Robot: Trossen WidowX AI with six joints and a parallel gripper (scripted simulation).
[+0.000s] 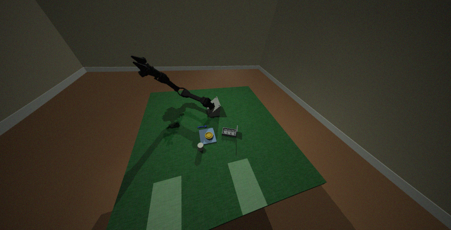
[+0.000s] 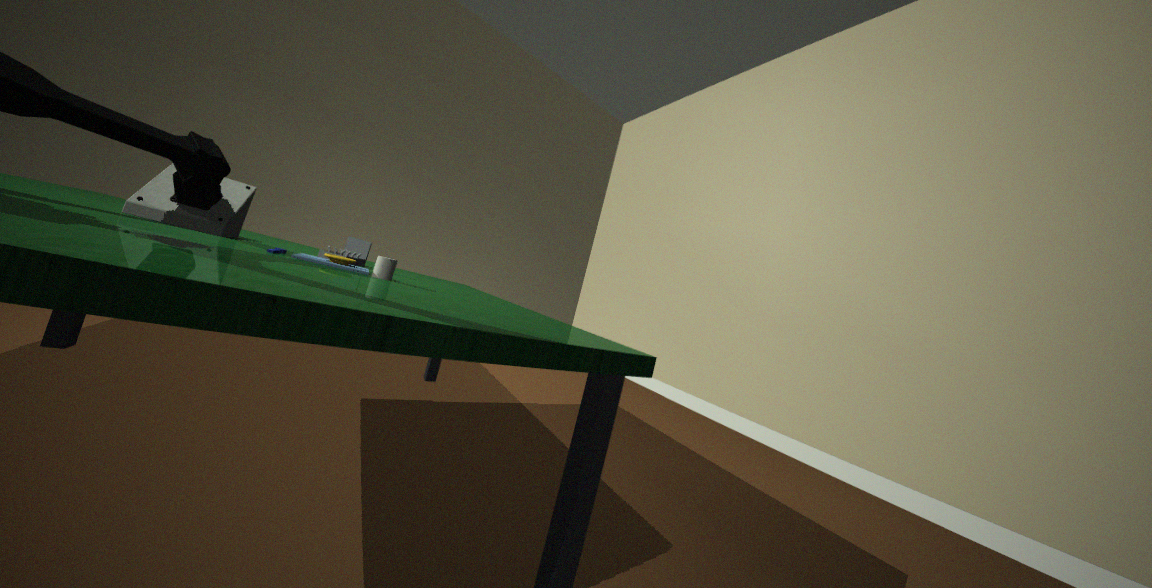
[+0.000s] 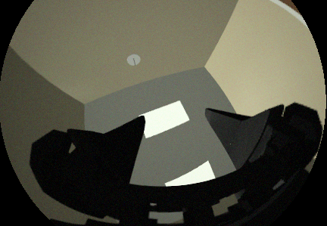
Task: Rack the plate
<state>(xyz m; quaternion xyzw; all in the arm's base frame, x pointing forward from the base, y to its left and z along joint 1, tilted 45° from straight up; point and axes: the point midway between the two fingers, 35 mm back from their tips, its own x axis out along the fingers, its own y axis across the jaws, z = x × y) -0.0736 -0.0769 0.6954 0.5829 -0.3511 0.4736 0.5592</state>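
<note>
My gripper tip is now 52 cm above the yellow plate, 48 cm to the right of it and 37 cm short of it. Round my gripper tip: light blue mat 53 cm below, 47 cm to the left, 36 cm ahead; then white cup 51 cm below, 46 cm ahead, 40 cm to the left; then blue spoon 53 cm below, 45 cm to the left, 25 cm ahead.
</note>
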